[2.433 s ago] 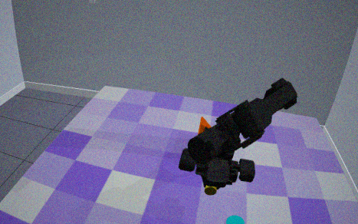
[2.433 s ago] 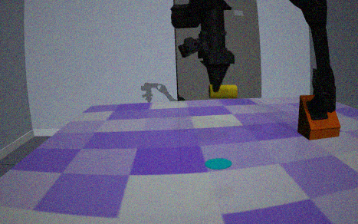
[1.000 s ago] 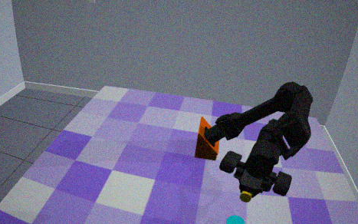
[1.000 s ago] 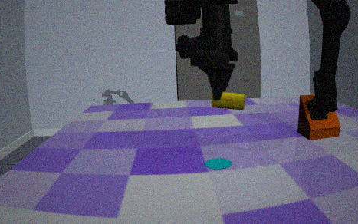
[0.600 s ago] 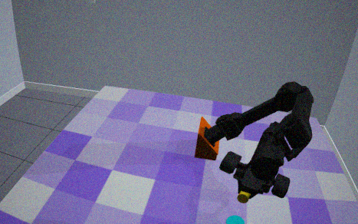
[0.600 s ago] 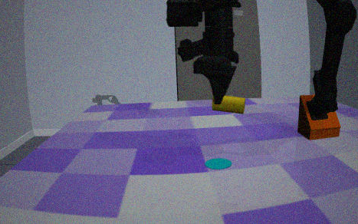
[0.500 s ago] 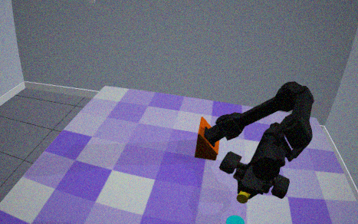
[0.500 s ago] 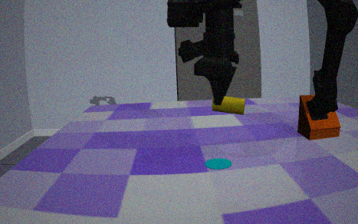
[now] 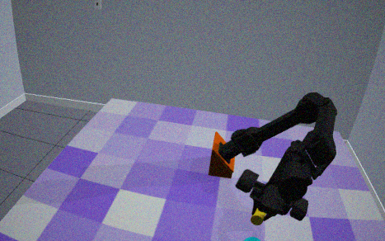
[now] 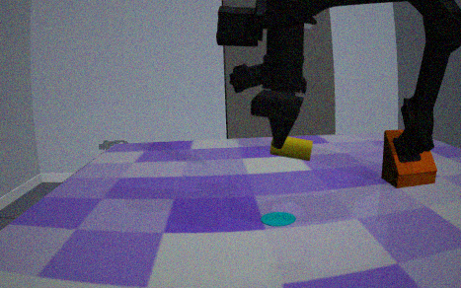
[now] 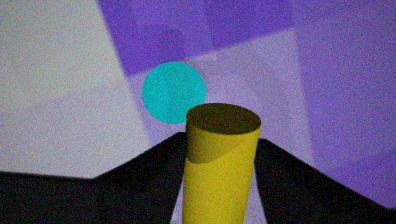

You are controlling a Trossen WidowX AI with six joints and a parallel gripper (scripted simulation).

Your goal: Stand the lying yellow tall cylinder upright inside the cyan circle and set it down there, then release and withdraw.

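Right now my gripper tip is 2 cm to the right of the cyan circle and 13 cm above it. From my gripper tip the other things lie so: yellow cylinder 2 cm behind, 1 cm to the left, 1 cm below.
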